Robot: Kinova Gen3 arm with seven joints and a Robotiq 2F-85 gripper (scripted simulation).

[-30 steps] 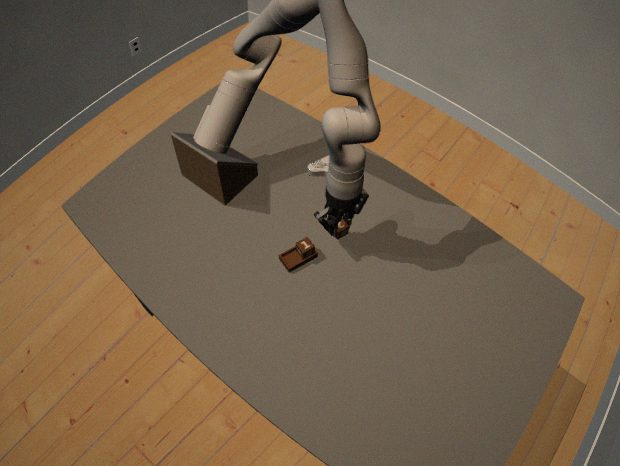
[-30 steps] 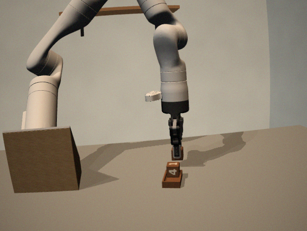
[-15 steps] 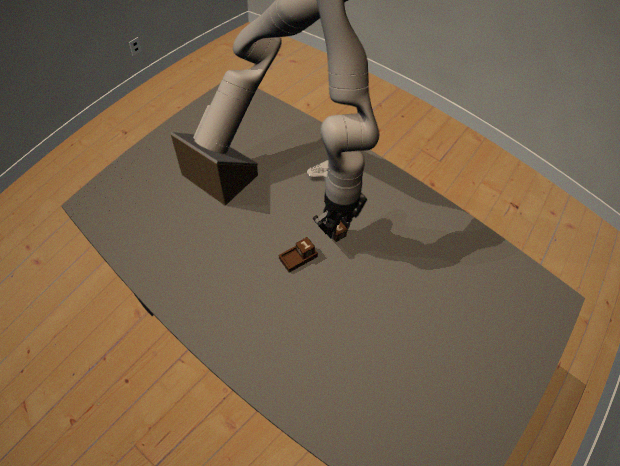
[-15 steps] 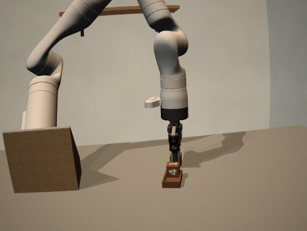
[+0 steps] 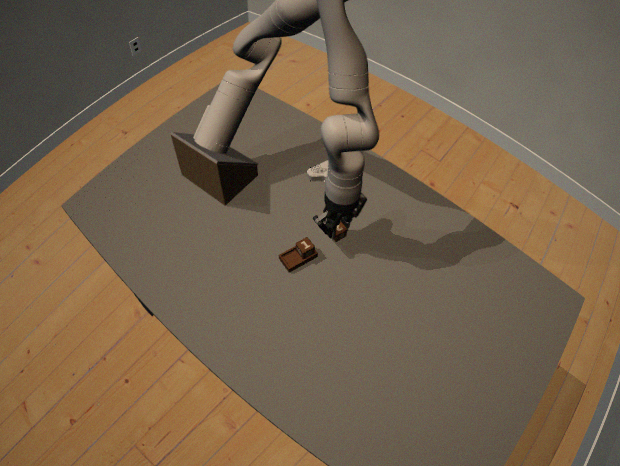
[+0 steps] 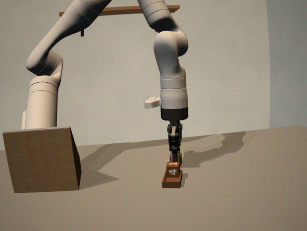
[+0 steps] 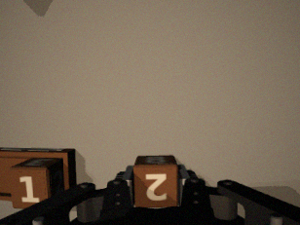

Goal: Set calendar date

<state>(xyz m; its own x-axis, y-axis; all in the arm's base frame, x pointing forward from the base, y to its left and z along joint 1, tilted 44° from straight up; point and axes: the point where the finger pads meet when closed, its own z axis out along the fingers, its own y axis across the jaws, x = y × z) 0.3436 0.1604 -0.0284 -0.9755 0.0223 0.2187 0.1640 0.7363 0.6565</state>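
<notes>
Now: hand 1 cm above the brown cube. From my hand the other things lie so: brown tray (2 cm behind, 11 cm to the right, 2 cm below).
</notes>
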